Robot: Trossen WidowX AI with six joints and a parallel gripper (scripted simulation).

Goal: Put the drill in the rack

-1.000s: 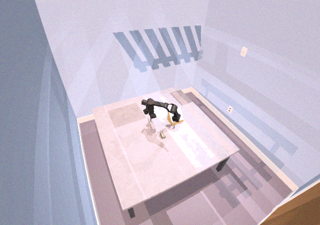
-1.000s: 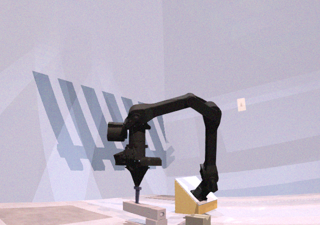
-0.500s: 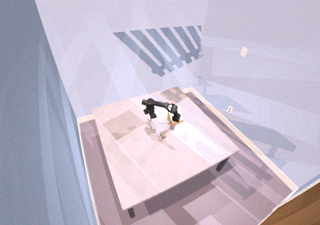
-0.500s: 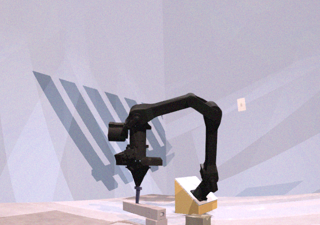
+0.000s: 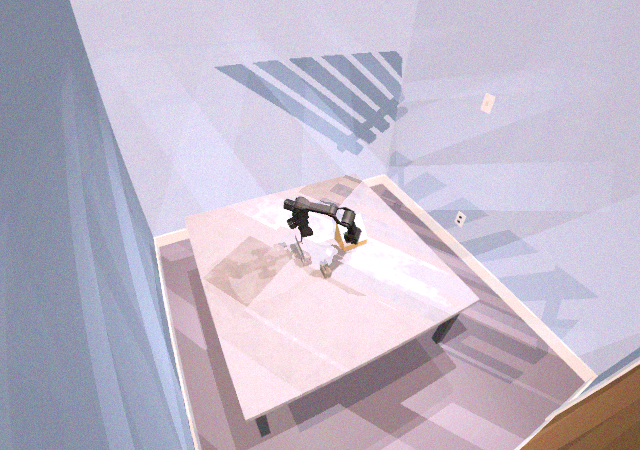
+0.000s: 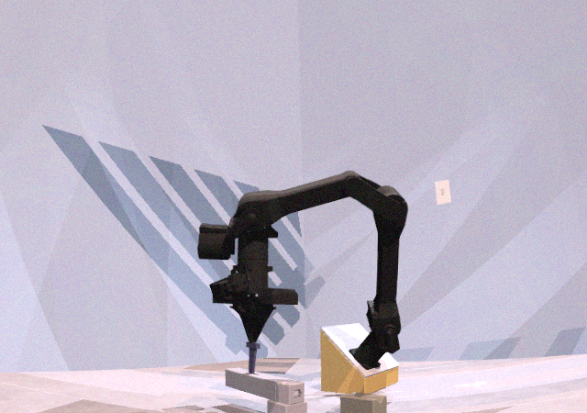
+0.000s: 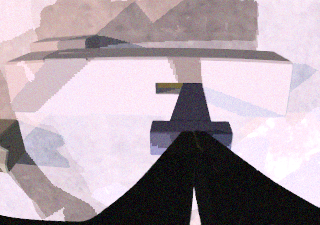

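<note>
My gripper tip is now 30 mm above the dark blue part. The rest, counted from my gripper tip: drill (10 mm ahead, 50 mm to the left, 80 mm below).
</note>
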